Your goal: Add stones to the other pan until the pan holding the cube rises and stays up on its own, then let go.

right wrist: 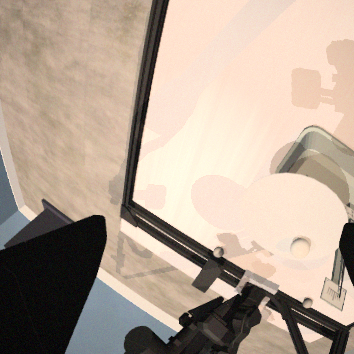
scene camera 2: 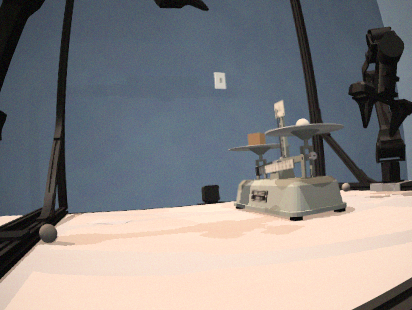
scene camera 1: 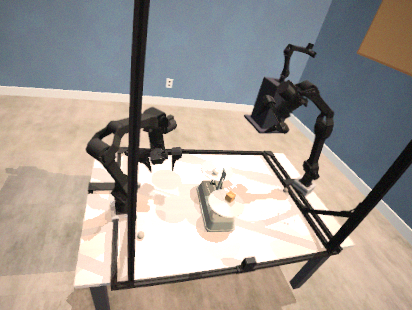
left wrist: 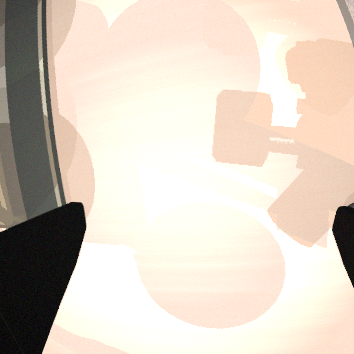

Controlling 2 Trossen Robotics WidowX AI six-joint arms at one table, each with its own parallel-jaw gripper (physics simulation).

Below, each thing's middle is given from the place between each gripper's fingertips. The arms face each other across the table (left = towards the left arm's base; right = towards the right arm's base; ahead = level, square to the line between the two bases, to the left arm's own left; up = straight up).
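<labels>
My right gripper is 260 mm above the grey balance scale (scene camera 2: pixel 283 194), and it's also 150 mm past it and 200 mm to the right of it. Now, if you measure from my left hand, the scale is 11 cm behind, 24 cm to the right and 4 cm below. So going by its middle, the grey balance scale is nearer to my left hand than to my right gripper.
</labels>
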